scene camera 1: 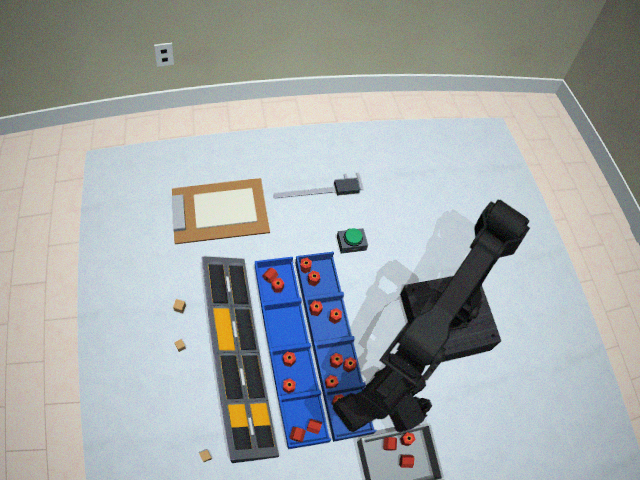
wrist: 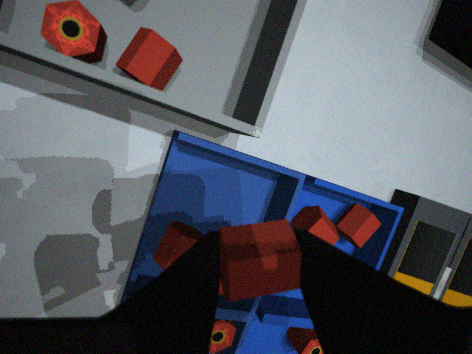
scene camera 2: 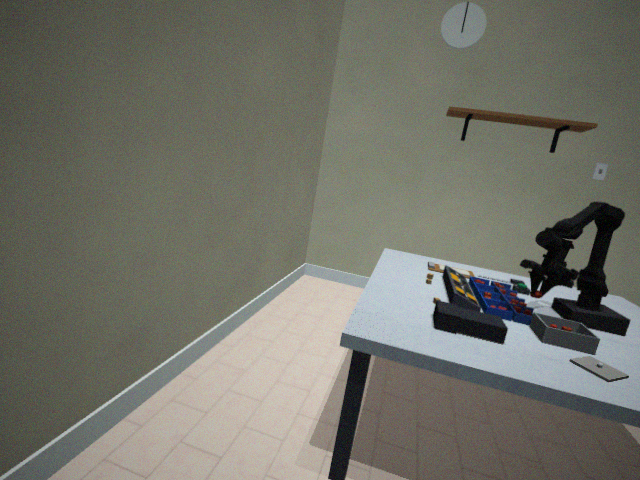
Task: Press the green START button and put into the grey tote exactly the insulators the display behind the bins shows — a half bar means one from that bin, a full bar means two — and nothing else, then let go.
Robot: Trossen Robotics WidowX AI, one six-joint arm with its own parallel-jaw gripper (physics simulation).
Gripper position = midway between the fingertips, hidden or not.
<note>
I see my gripper (scene camera 1: 365, 414), a display panel (scene camera 1: 238, 456), a grey tote (scene camera 1: 371, 449) and a grey tool (scene camera 1: 347, 185).
My gripper also shows in the wrist view (wrist: 256, 241) and in scene camera 2 (scene camera 2: 536, 295). The display panel also shows in the wrist view (wrist: 415, 207). The grey tote shows as well in the wrist view (wrist: 232, 64).
</note>
